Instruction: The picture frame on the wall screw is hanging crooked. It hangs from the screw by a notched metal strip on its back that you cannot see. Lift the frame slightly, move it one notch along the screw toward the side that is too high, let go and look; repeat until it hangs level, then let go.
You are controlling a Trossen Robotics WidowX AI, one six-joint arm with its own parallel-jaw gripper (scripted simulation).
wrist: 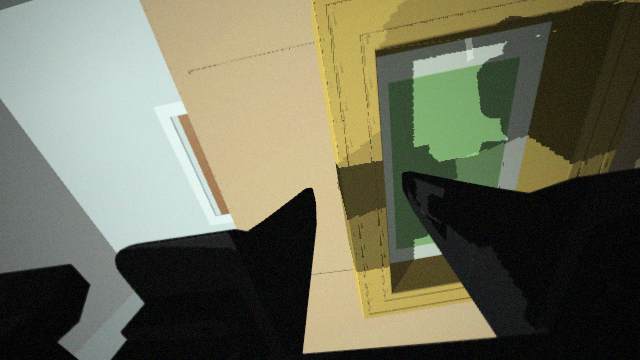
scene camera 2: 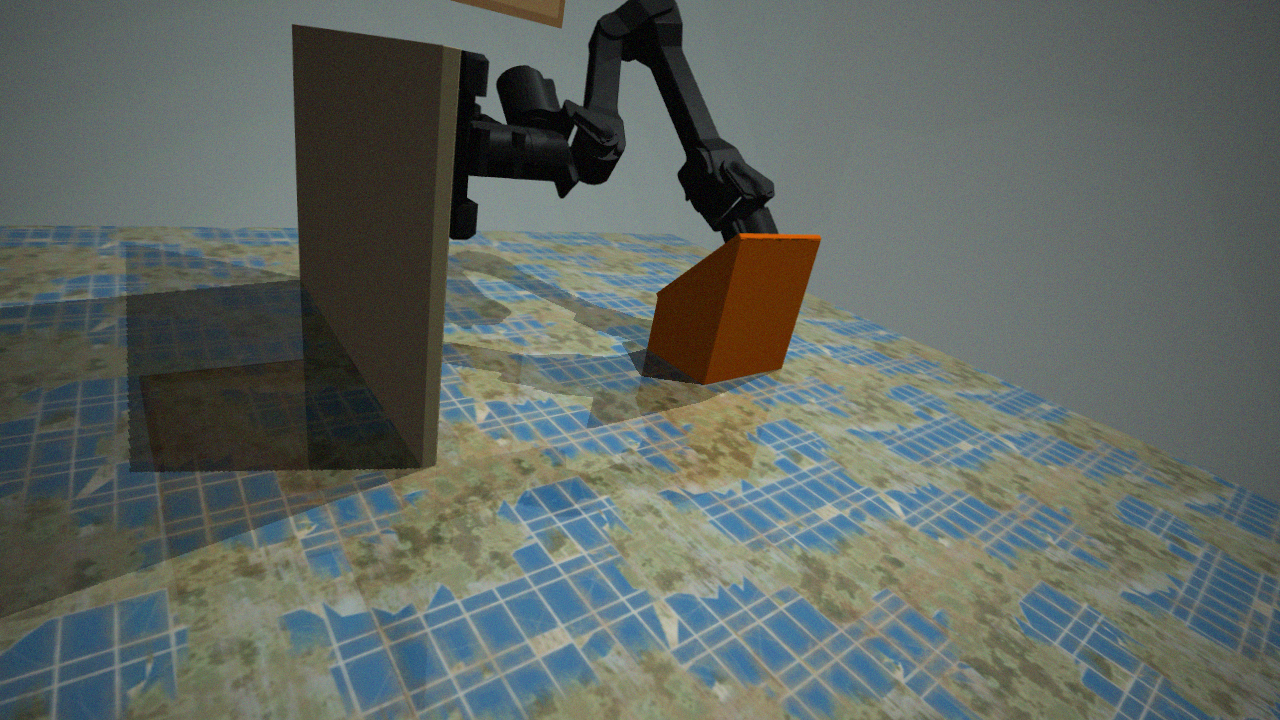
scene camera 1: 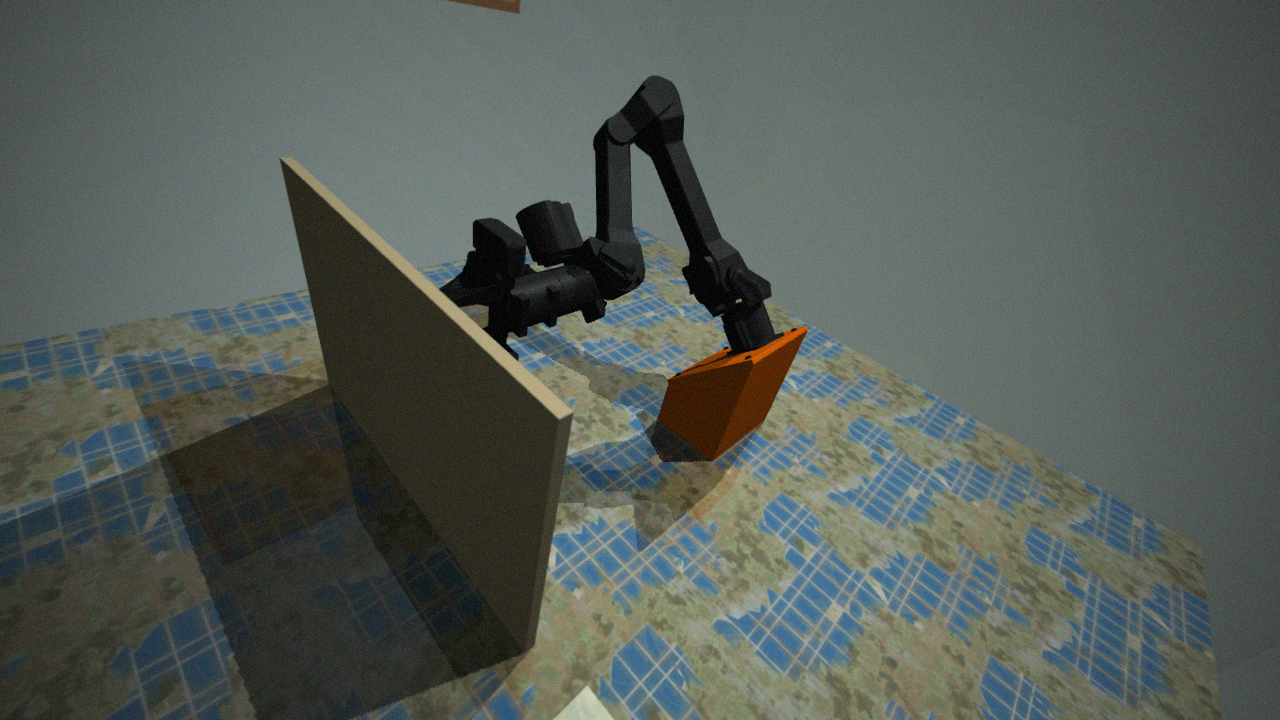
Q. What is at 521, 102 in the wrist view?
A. A picture frame.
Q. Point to a tan wall panel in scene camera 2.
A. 375, 118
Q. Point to a tan wall panel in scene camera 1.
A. At 480, 444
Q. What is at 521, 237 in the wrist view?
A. My gripper.
